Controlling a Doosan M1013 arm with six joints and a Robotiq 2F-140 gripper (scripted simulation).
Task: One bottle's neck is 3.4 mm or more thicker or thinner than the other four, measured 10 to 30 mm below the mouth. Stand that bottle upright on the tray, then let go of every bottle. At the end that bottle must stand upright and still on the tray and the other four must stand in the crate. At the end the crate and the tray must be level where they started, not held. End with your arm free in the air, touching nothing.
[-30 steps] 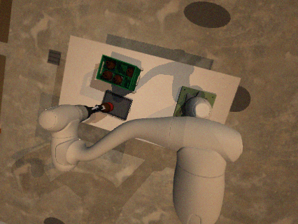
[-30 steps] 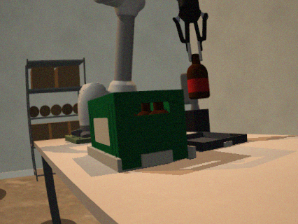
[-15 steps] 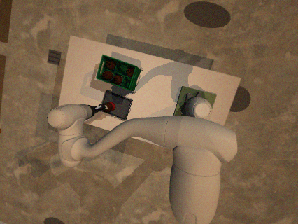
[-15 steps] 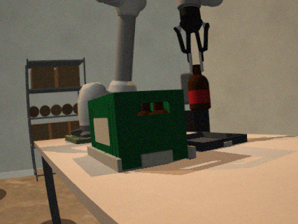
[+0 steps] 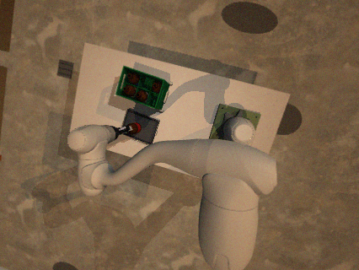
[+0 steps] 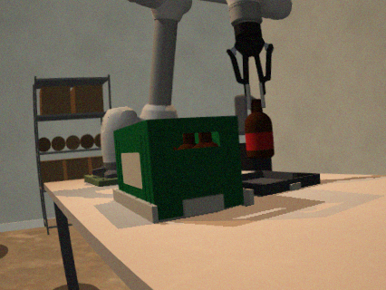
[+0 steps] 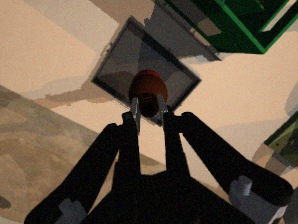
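Right now the brown bottle is 90 mm below my hand. Also, from my hand: green crate: 270 mm to the right, 160 mm below, 20 mm ahead; then dark tray: 230 mm below.
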